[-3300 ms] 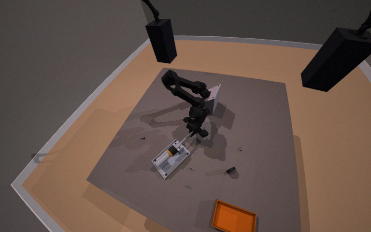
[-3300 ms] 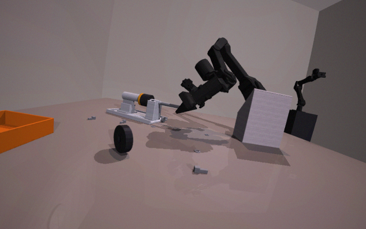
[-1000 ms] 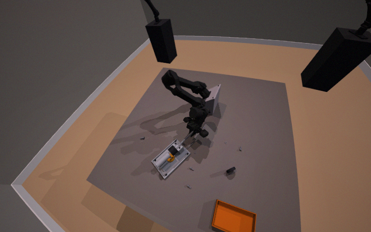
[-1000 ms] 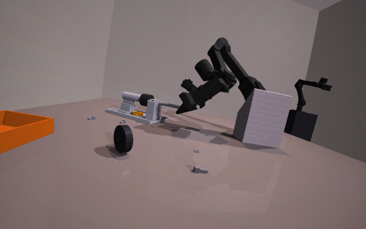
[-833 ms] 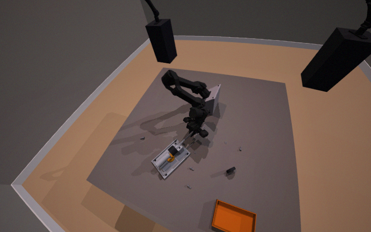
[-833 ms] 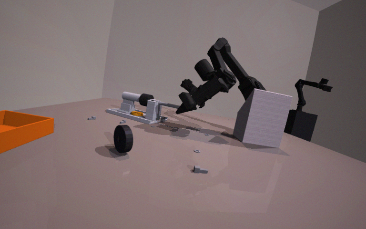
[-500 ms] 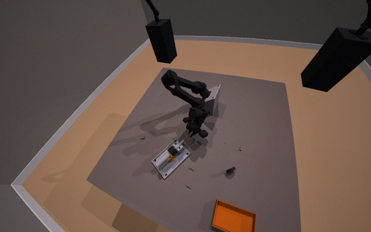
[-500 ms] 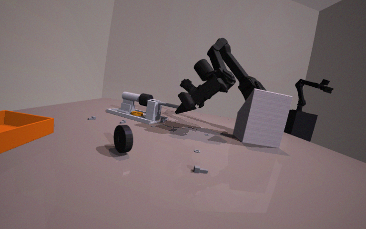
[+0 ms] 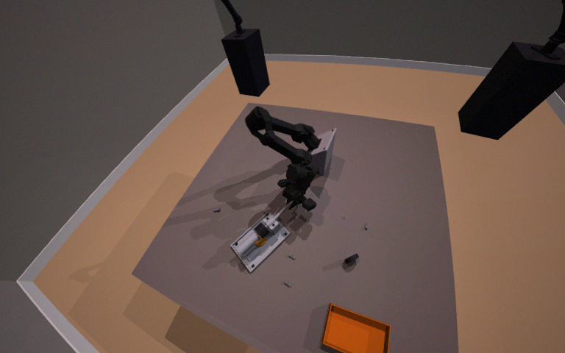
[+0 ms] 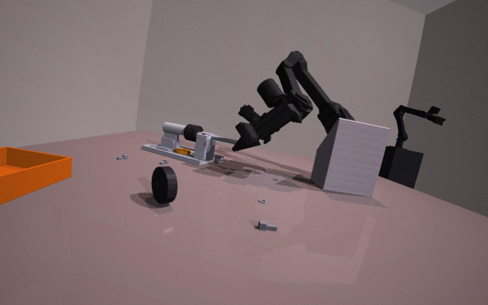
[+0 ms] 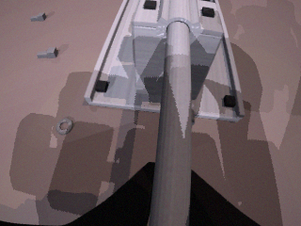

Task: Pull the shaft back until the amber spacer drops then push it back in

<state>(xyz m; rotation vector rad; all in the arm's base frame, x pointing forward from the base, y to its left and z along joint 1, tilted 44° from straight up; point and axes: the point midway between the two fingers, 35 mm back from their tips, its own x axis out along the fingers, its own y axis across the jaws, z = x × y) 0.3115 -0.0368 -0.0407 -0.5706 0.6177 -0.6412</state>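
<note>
The thin grey shaft lies 60 mm ahead of my gripper tip, 20 mm to the right of it and 20 mm above it. From my gripper tip the other things lie so: orange tray (320 mm ahead, 390 mm to the left, 50 mm below); then amber spacer (170 mm ahead, 70 mm to the right, 40 mm below).
</note>
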